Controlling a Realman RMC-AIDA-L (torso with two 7-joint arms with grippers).
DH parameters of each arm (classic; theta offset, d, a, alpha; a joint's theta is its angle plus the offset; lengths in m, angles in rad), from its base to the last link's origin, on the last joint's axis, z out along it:
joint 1: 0 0.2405 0 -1.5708
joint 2: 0 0 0 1.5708
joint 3: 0 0.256 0 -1.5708
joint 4: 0 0 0 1.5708
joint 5: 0 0.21 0 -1.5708
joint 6: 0 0 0 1.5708
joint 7: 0 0.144 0 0
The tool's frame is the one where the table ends.
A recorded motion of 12 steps. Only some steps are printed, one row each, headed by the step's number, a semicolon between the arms.
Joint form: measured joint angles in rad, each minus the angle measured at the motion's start. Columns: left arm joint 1, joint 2, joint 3, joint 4, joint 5, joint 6, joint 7; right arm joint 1, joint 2, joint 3, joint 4, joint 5, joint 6, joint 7.
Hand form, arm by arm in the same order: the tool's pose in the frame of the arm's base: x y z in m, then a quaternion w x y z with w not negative. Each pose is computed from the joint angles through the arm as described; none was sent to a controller.
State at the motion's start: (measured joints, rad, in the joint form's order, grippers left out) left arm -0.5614 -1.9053 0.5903 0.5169 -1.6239 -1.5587 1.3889; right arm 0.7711 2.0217 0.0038 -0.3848 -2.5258 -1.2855 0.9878
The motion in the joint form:
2: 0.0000 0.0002 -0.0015 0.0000 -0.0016 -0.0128 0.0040; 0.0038 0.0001 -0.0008 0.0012 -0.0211 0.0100 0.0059
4: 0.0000 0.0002 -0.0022 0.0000 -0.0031 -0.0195 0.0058; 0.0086 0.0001 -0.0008 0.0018 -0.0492 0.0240 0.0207
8: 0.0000 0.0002 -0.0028 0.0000 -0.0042 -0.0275 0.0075; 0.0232 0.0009 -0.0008 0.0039 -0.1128 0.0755 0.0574
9: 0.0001 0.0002 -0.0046 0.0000 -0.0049 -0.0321 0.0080; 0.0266 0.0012 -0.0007 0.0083 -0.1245 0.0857 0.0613
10: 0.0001 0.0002 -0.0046 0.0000 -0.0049 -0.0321 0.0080; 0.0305 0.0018 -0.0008 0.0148 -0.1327 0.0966 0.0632
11: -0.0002 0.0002 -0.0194 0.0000 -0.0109 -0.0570 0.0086; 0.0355 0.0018 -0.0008 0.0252 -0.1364 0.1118 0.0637
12: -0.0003 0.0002 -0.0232 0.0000 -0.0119 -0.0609 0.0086; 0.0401 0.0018 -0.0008 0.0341 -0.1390 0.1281 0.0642
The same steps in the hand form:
2: -0.2545 0.3739 0.1093 0.18111 -0.78378 -0.35291 -0.47785; 0.2848 0.3869 -0.0017 0.26760 -0.93796 0.15696 0.15486
4: -0.2538 0.3732 0.1095 0.17912 -0.78446 -0.35053 -0.47923; 0.2866 0.3870 -0.0036 0.26287 -0.94045 0.16161 0.14257
8: -0.2531 0.3724 0.1097 0.17649 -0.78541 -0.34793 -0.48055; 0.2916 0.3895 -0.0073 0.25939 -0.94372 0.17356 0.10948
9: -0.2527 0.3720 0.1100 0.17535 -0.78547 -0.34663 -0.48181; 0.2919 0.3899 -0.0090 0.25770 -0.94463 0.17451 0.10401
10: -0.2527 0.3720 0.1100 0.17535 -0.78547 -0.34663 -0.48181; 0.2915 0.3904 -0.0110 0.25632 -0.94537 0.17484 0.10005
11: -0.2508 0.3698 0.1130 0.17026 -0.78381 -0.33951 -0.49132; 0.2906 0.3917 -0.0133 0.25646 -0.94554 0.17524 0.09736
12: -0.2505 0.3695 0.1137 0.16990 -0.78315 -0.33834 -0.49328; 0.2899 0.3933 -0.0151 0.25792 -0.94534 0.17584 0.09429

